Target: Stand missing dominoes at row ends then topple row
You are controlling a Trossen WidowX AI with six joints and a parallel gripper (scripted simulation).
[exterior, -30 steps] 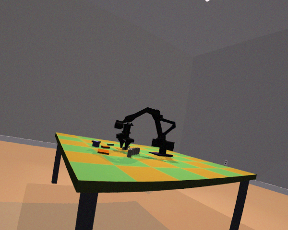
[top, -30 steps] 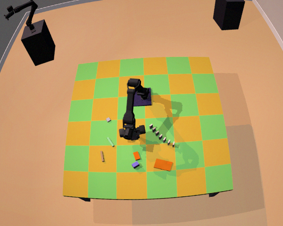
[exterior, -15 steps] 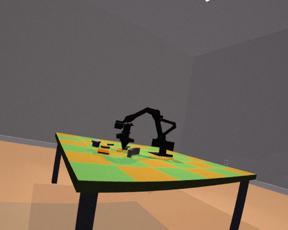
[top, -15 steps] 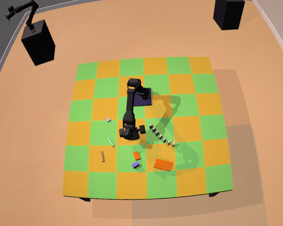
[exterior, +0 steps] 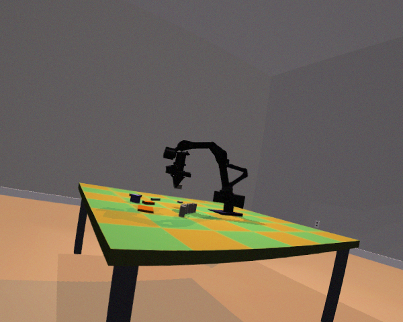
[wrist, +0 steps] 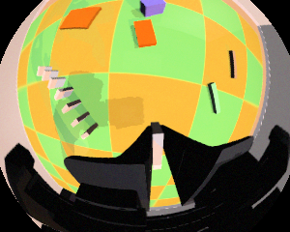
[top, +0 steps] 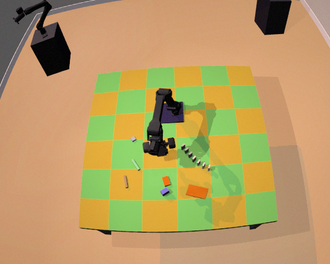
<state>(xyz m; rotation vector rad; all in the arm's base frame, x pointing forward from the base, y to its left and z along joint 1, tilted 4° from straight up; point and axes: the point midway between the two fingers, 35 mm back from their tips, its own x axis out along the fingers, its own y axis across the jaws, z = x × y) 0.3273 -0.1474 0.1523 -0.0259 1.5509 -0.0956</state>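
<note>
Right now my gripper tip is 18 cm to the left of the green bar and 11 cm above it. From my gripper tip the other things lie so: grey block (19 cm behind, 16 cm to the right, 11 cm below); then purple block (23 cm ahead, 3 cm to the right, 9 cm below); then orange block (16 cm ahead, 1 cm to the right, 11 cm below).
</note>
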